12 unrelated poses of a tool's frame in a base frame.
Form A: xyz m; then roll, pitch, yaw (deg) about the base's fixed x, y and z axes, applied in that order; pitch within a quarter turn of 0, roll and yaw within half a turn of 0.
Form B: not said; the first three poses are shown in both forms.
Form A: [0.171 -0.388 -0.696 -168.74 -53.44 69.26]
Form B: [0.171 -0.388 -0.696 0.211 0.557 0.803 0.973 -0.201 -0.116]
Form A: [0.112 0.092 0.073 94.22 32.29 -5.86]
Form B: [0.112 0.092 0.073 0.841 -0.086 -0.534 0.522 -0.128 0.843]
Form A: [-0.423 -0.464 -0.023 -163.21 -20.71 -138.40]
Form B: [-0.423 -0.464 -0.023 -0.699 -0.621 0.354 -0.712 0.648 -0.270]
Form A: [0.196 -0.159 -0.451 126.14 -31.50 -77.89]
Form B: [0.196 -0.159 -0.451 0.179 -0.834 0.522 -0.665 0.289 0.689]
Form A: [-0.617 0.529 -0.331 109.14 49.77 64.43]
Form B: [-0.617 0.529 -0.331 0.279 0.583 -0.763 0.607 0.509 0.610]
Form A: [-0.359 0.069 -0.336 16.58 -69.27 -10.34]
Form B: [-0.359 0.069 -0.336 0.348 -0.064 0.935 -0.091 0.991 0.101]
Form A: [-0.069 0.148 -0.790 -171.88 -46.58 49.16]
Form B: [-0.069 0.148 -0.790 0.449 0.520 0.726 0.816 -0.570 -0.097]
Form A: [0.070 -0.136 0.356 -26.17 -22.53 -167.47]
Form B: [0.070 -0.136 0.356 -0.902 -0.200 0.383 0.030 -0.913 -0.407]
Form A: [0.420 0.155 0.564 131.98 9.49 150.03]
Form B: [0.420 0.155 0.564 -0.854 0.493 -0.165 0.228 0.641 0.733]
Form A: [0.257 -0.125 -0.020 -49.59 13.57 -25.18]
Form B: [0.257 -0.125 -0.020 0.880 -0.414 -0.235 0.114 0.663 -0.740]
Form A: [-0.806 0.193 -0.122 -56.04 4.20 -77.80]
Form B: [-0.806 0.193 -0.122 0.211 -0.975 -0.073 0.533 0.177 -0.827]
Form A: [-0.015 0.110 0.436 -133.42 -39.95 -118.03]
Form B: [-0.015 0.110 0.436 -0.360 -0.677 0.642 -0.826 -0.089 -0.557]
